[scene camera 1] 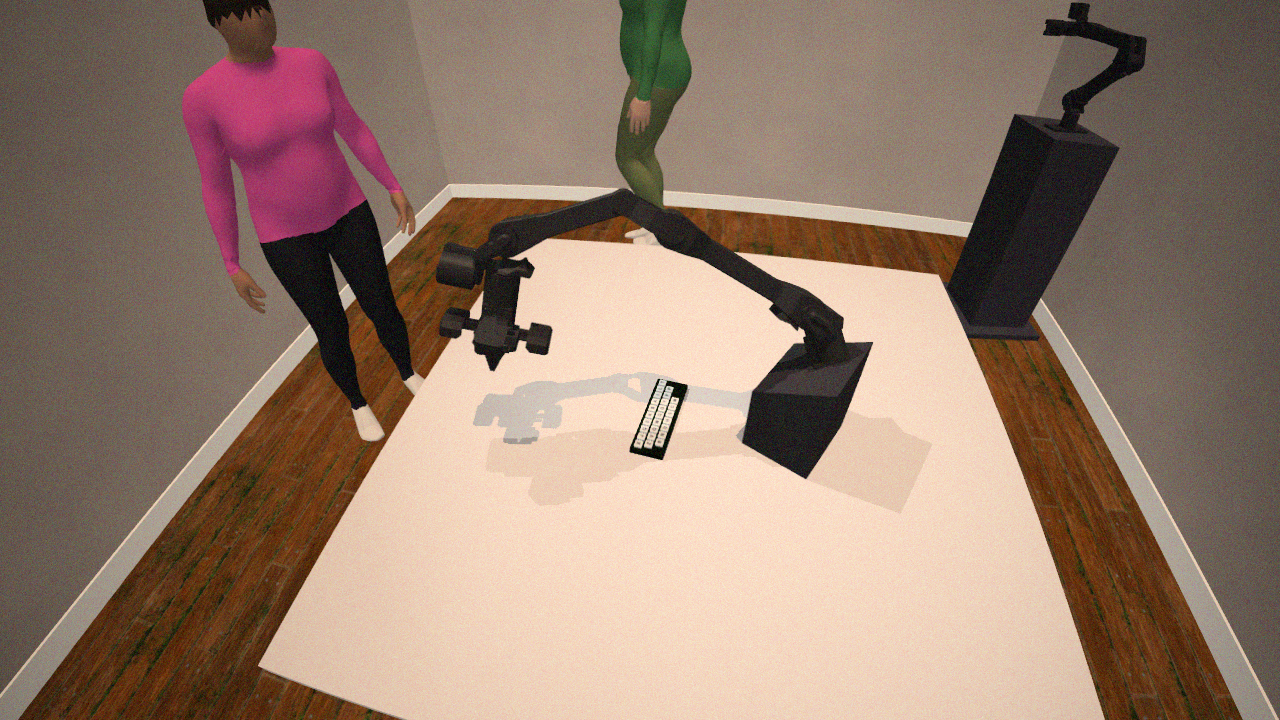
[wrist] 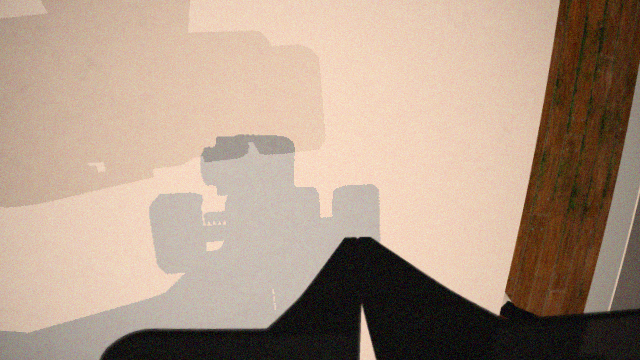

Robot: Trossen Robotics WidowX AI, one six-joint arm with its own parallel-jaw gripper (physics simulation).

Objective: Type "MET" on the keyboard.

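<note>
A small black keyboard with white keys lies on the pale table top, in the middle of the scene view, between the arm's base and the gripper's shadow. The keyboard does not show in the wrist view, and its key letters are too small to read. My gripper is shut, with its fingertips together and nothing between them. It points down and hangs above the table, to the left of the keyboard in the scene view and well apart from it.
The arm's dark base block stands right of the keyboard. A figure in pink stands at the left edge, and a figure in green stands behind. A dark pedestal with another arm stands at the back right. Shadows cross the table.
</note>
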